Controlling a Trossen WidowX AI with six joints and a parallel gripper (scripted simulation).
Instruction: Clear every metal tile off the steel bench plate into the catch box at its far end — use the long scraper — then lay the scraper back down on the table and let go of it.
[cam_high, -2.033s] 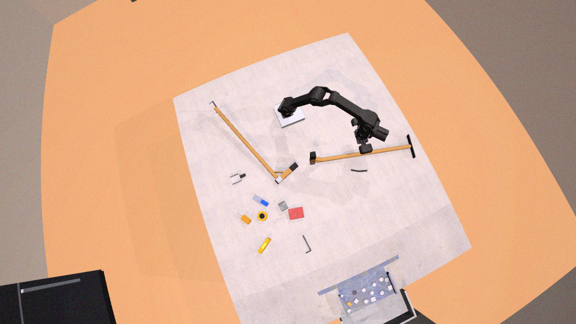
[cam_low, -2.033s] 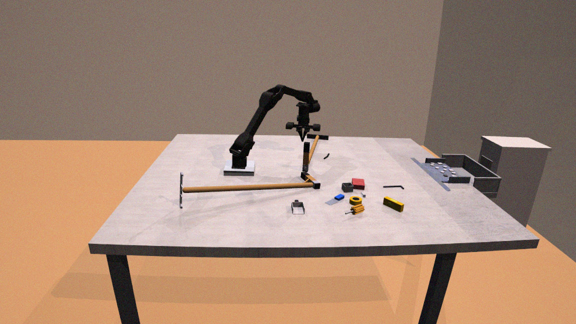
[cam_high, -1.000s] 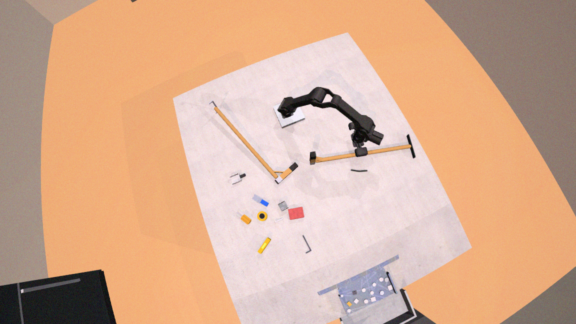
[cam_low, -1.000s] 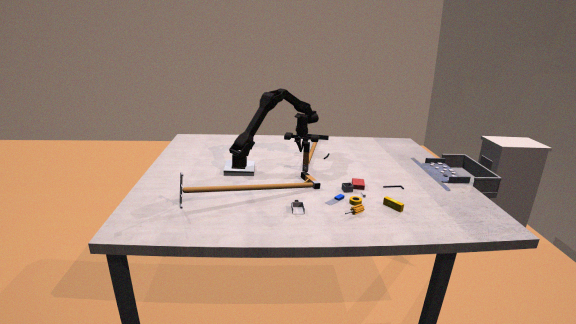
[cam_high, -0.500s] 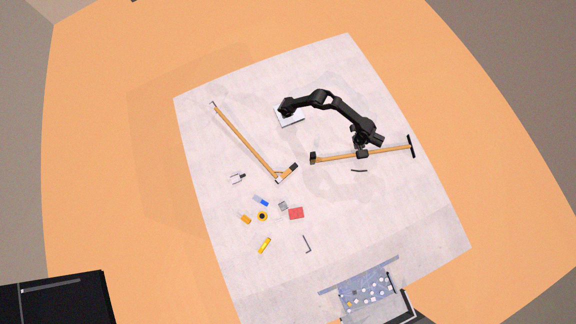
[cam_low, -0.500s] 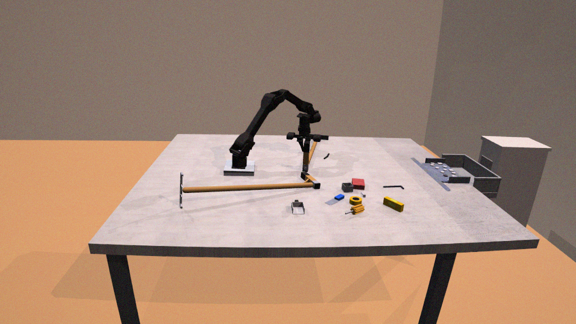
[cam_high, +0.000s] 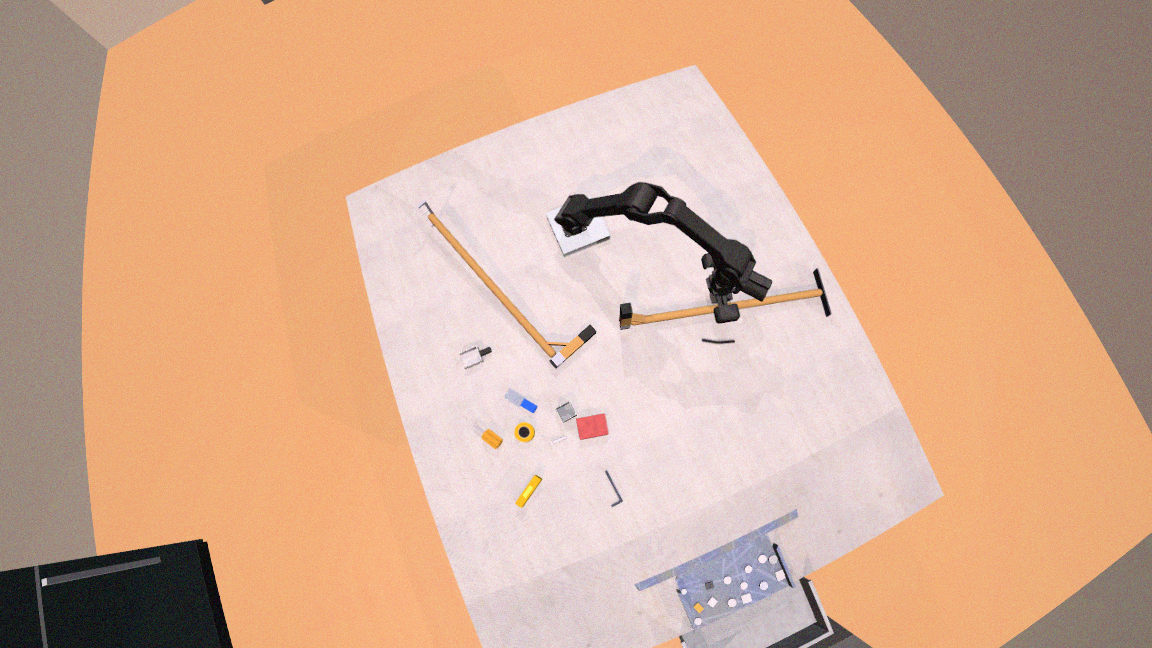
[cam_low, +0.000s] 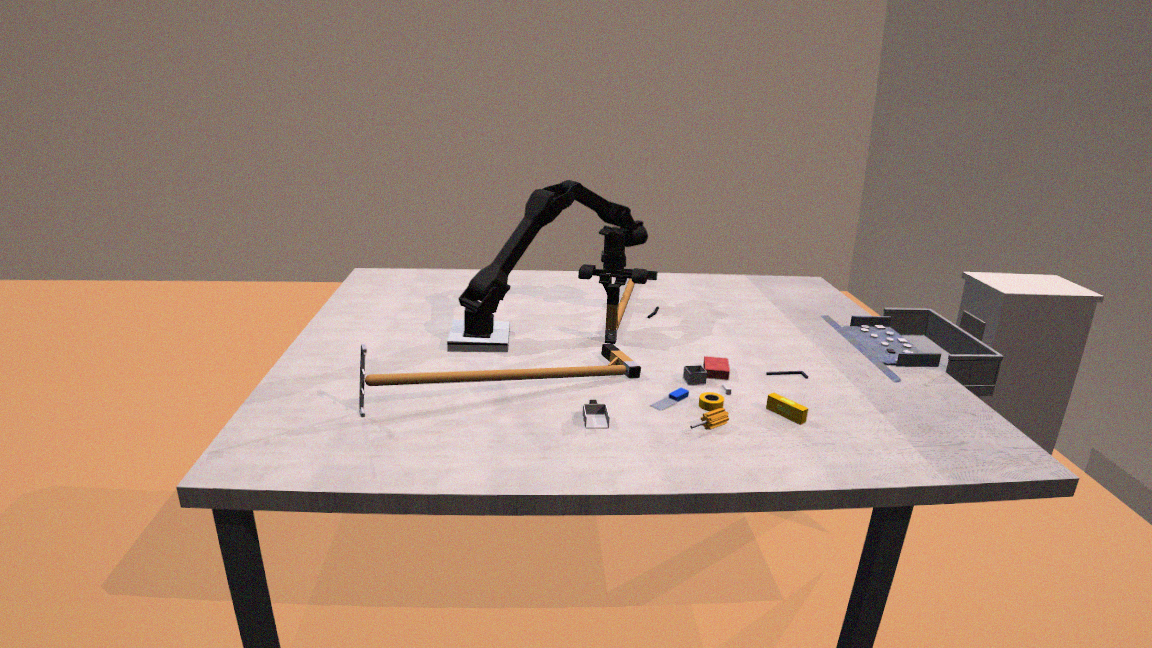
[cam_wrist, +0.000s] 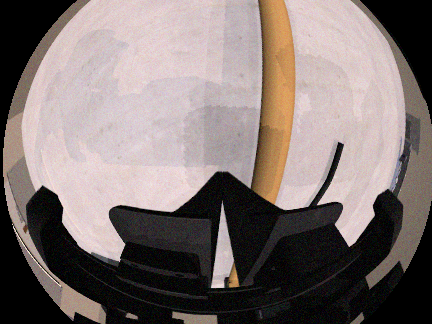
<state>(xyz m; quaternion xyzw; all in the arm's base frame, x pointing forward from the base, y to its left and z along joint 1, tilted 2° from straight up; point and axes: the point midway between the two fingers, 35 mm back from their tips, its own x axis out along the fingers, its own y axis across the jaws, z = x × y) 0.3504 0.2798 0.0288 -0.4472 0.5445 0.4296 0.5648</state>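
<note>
Now: gripper tip 5 cm below the long scraper, 4 cm short of it and 2 cm to the right of it. From my gripper tip the other things lie so: grey box (49 cm to the right, 14 cm ahead, 1 cm below); then hex key (45 cm to the right, 38 cm ahead, 1 cm below); then red block (44 cm to the right, 20 cm ahead).
</note>
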